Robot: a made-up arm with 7 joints. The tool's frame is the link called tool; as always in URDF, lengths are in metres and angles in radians. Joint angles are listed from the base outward. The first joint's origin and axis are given. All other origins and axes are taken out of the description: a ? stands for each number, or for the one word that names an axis. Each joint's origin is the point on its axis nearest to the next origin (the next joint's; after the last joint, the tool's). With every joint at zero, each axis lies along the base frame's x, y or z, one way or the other. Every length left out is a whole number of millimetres.
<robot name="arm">
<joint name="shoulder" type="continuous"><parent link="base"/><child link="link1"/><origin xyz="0.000 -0.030 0.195"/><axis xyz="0 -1 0"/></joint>
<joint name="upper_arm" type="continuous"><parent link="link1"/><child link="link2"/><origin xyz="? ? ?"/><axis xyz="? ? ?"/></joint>
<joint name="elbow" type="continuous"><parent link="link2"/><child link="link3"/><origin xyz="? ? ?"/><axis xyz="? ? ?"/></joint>
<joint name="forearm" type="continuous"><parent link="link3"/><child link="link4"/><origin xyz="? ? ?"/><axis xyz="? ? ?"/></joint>
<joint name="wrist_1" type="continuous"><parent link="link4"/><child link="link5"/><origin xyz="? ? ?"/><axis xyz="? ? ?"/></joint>
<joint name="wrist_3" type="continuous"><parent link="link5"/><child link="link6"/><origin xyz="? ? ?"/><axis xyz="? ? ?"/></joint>
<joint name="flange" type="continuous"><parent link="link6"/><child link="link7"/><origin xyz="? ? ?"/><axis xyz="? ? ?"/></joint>
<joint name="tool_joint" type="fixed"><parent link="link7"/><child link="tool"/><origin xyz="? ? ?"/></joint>
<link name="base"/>
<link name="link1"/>
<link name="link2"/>
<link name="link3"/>
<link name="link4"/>
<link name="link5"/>
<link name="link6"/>
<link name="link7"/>
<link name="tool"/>
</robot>
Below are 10 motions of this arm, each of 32 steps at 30 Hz.
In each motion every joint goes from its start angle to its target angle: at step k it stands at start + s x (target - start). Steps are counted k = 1, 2, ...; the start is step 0. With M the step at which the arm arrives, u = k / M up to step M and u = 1 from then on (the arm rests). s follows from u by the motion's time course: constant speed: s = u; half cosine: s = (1 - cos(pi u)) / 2; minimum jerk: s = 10 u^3 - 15 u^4 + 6 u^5.
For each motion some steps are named. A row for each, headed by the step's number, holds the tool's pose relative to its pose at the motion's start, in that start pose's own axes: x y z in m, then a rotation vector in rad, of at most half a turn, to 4 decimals.
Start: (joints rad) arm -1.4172 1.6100 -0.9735 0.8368 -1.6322 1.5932 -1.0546
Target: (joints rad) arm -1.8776 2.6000 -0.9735 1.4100 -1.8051 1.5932 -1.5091
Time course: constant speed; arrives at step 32
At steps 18, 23, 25, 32:
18: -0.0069 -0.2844 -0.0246 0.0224 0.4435 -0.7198
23: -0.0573 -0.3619 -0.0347 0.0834 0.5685 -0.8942
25: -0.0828 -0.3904 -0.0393 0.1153 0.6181 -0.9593
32: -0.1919 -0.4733 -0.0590 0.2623 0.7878 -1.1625

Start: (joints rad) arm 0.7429 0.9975 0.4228 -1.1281 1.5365 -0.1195 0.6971
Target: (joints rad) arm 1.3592 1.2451 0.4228 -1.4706 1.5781 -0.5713 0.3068
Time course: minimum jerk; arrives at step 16
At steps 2, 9, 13, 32:
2: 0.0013 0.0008 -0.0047 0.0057 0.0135 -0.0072
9: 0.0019 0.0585 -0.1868 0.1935 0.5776 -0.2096
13: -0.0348 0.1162 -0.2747 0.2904 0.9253 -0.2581
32: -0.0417 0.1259 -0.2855 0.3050 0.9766 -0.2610

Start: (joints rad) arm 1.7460 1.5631 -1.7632 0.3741 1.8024 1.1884 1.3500
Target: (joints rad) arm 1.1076 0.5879 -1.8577 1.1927 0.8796 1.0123 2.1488
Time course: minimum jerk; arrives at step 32
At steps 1, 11, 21, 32:
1: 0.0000 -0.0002 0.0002 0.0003 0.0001 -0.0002
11: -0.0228 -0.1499 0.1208 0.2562 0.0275 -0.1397
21: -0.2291 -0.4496 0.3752 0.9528 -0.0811 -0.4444
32: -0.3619 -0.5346 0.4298 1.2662 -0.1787 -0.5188

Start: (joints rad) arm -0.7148 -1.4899 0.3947 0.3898 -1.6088 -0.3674 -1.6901
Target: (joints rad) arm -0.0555 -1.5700 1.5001 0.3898 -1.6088 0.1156 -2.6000
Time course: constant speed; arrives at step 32
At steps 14, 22, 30, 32:
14: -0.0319 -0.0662 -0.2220 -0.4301 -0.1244 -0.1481
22: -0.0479 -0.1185 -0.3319 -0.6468 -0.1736 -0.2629
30: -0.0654 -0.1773 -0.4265 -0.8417 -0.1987 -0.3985
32: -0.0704 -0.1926 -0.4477 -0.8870 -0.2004 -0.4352

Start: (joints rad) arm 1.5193 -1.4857 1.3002 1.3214 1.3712 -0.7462 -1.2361
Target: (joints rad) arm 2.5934 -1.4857 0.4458 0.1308 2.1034 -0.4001 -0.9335
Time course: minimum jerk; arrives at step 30
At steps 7, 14, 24, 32:
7: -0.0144 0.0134 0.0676 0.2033 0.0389 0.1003
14: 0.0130 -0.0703 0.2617 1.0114 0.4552 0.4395
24: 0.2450 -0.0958 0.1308 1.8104 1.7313 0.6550
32: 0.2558 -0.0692 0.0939 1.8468 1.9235 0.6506

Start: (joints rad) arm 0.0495 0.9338 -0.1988 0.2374 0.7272 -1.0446 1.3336
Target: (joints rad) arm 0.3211 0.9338 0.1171 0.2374 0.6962 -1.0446 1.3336
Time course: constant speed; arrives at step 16
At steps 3, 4, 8, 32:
3: 0.0048 0.0393 -0.0325 -0.0873 0.0477 0.0472
4: 0.0055 0.0520 -0.0439 -0.1165 0.0633 0.0632
8: 0.0047 0.1000 -0.0918 -0.2334 0.1237 0.1283
32: -0.0153 0.1812 -0.1961 -0.4683 0.2354 0.2642

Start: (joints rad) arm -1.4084 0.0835 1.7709 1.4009 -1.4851 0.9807 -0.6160
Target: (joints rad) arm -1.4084 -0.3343 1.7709 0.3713 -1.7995 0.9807 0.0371
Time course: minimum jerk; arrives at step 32
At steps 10, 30, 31, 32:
10: -0.0072 -0.0329 0.0301 0.1145 -0.0785 0.1066
30: -0.0380 -0.2550 0.0976 0.5815 -0.2186 0.7010
31: -0.0380 -0.2557 0.0976 0.5825 -0.2185 0.7025
32: -0.0380 -0.2557 0.0976 0.5826 -0.2184 0.7027

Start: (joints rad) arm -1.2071 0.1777 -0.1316 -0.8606 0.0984 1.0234 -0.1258
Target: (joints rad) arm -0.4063 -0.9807 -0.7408 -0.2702 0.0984 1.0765 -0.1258
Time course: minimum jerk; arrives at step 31
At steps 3, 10, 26, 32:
3: 0.0006 0.0033 0.0019 -0.0009 -0.0049 0.0080
10: 0.0061 0.0783 0.0538 -0.0498 -0.1364 0.1887
26: -0.1648 0.3156 0.2345 -0.7036 -0.8514 0.5246
32: -0.1771 0.3238 0.2360 -0.7404 -0.8842 0.5202

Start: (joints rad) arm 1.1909 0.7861 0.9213 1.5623 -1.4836 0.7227 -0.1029
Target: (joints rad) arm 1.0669 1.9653 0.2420 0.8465 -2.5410 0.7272 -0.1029
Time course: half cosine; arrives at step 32
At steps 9, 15, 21, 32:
9: -0.1772 -0.0630 -0.0593 0.0050 -0.1956 0.4215
15: -0.3692 -0.2586 -0.1937 -0.0264 -0.4309 1.0461
21: -0.4175 -0.5425 -0.3616 -0.1383 -0.6225 1.6922
32: -0.3072 -0.7952 -0.4955 -0.3445 -0.7559 2.2447

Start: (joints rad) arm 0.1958 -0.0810 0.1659 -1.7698 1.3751 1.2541 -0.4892
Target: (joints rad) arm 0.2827 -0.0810 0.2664 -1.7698 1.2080 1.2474 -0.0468
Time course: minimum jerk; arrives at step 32
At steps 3, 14, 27, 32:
3: -0.0001 -0.0003 0.0009 0.0045 0.0007 0.0000
14: -0.0044 -0.0202 0.0469 0.2423 0.0355 -0.0048
27: -0.0065 -0.0697 0.1072 0.6151 0.0845 -0.0271
32: -0.0066 -0.0728 0.1098 0.6342 0.0868 -0.0286

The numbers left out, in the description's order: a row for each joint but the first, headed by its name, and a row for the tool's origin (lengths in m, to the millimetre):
upper_arm: xyz -0.066 0.000 -0.331, axis 1 0 0
elbow: xyz 0.000 0.020 0.387, axis 0 0 1
forearm: xyz 0.010 -0.329 0.000, axis 0 1 0
wrist_1: xyz 0.062 0.000 -0.190, axis 0 0 -1
wrist_3: xyz -0.116 0.064 0.000, axis 0 -1 0
flange: xyz 0.225 0.000 -0.099, axis 1 0 0
tool: xyz 0.000 0.190 0.062

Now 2 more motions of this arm.
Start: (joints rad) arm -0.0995 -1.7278 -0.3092 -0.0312 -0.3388 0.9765 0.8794
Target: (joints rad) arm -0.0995 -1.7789 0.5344 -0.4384 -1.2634 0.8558 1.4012
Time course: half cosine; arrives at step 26
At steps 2, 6, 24, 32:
2: 0.0002 -0.0022 0.0022 0.0275 0.0102 0.0134
6: 0.0038 -0.0230 0.0179 0.2372 0.0926 0.1142
24: 0.1623 -0.2359 -0.0705 1.6918 1.0140 0.8388
32: 0.1658 -0.2374 -0.0754 1.7119 1.0341 0.8514

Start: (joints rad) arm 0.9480 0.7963 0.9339 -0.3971 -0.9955 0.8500 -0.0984
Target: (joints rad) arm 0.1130 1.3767 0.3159 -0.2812 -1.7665 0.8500 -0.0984
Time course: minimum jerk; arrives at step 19
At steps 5, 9, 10, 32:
5: -0.0137 0.0451 0.0339 -0.0482 -0.0203 -0.0681
9: -0.0133 0.2107 0.0948 -0.1947 -0.0676 -0.2663
10: 0.0009 0.2662 0.1010 -0.2408 -0.0798 -0.3259
32: 0.1600 0.5064 0.0526 -0.4705 -0.1310 -0.5943

